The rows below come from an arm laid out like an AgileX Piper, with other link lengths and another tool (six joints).
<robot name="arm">
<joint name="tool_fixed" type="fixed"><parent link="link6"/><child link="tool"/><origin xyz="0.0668 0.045 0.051" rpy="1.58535 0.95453 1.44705"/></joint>
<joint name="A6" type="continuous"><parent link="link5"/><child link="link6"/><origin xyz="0.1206 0 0.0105" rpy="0 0 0"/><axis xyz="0.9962 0 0.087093"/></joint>
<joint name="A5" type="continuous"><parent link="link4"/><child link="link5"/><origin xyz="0 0 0" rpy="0 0 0"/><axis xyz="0 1 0"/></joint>
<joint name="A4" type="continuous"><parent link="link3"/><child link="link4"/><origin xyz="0.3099 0 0.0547" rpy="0 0 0"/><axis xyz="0.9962 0 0.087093"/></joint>
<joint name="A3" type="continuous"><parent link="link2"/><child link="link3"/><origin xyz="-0.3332 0 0.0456" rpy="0 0 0"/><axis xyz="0 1 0"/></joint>
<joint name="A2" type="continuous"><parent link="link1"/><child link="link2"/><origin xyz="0 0 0" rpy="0 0 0"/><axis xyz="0 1 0"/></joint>
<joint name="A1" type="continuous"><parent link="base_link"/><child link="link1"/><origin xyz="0 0 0.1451" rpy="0 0 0"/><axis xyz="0 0 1"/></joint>
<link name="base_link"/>
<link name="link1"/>
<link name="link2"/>
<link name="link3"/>
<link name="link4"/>
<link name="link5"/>
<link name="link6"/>
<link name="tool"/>
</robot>
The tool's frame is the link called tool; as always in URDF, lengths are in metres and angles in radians. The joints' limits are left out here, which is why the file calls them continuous.
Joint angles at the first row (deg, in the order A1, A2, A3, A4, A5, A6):
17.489, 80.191, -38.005, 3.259, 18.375, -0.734
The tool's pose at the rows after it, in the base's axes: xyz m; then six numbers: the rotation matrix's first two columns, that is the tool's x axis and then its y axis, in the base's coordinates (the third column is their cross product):
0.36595 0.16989 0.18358 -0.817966 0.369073 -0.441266 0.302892 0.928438 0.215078
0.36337 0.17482 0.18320 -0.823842 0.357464 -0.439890 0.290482 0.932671 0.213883
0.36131 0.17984 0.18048 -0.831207 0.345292 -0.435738 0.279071 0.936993 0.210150
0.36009 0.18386 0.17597 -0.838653 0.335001 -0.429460 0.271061 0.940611 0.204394
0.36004 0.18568 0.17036 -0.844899 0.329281 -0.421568 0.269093 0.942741 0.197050
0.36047 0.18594 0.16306 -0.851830 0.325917 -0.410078 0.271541 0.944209 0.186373
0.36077 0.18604 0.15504 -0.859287 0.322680 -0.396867 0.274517 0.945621 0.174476
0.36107 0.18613 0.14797 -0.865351 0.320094 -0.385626 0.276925 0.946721 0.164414
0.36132 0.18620 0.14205 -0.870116 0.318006 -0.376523 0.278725 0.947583 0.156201
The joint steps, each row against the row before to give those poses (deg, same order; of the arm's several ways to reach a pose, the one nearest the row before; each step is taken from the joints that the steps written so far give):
0.783, -0.228, 0.000, 0.020, 0.169, 0.000
0.784, 0.017, 0.001, -0.005, 0.102, 0.001
0.776, 0.405, -0.002, -0.004, -0.040, 0.000
0.604, 0.693, 0.001, -0.010, -0.145, 0.002
0.250, 0.855, 0.001, -0.018, -0.163, -0.003
0.016, 1.054, 0.000, -0.038, -0.053, -0.002
-0.001, 1.145, -0.002, -0.030, -0.019, 0.000
0.000, 1.030, 0.000, -0.023, -0.084, 0.000
0.001, 0.873, 0.002, -0.023, -0.111, 0.001

